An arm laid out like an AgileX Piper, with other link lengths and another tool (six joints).
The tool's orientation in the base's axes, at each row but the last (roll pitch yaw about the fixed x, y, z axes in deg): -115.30 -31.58 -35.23; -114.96 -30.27 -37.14; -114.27 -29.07 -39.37; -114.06 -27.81 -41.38; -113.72 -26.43 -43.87; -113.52 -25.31 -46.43; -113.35 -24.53 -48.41; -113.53 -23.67 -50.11; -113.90 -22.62 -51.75; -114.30 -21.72 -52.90
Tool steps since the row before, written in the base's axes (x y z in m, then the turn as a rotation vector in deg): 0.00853 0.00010 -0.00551 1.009 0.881 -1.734; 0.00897 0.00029 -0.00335 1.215 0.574 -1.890; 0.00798 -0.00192 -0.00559 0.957 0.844 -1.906; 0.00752 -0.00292 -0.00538 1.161 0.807 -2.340; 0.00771 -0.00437 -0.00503 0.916 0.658 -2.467; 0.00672 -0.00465 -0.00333 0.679 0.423 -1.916; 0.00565 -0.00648 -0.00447 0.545 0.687 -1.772; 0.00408 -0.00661 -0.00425 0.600 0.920 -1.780; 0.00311 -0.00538 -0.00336 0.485 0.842 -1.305; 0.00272 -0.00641 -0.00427 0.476 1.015 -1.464
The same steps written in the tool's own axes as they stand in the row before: 0.00300 0.00538 0.00807 -0.639 0.929 1.879; 0.00434 0.00343 0.00782 -0.416 1.261 1.901; 0.00374 0.00626 0.00674 -0.747 1.092 1.874; 0.00419 0.00644 0.00592 -0.793 1.474 2.162; 0.00545 0.00674 0.00536 -0.915 1.660 1.941; 0.00581 0.00523 0.00409 -0.673 1.339 1.437; 0.00597 0.00704 0.00296 -0.874 1.080 1.407; 0.00534 0.00684 0.00177 -1.009 0.957 1.562; 0.00438 0.00536 0.00140 -0.835 0.609 1.257; 0.00469 0.00659 0.00111 -1.027 0.655 1.384
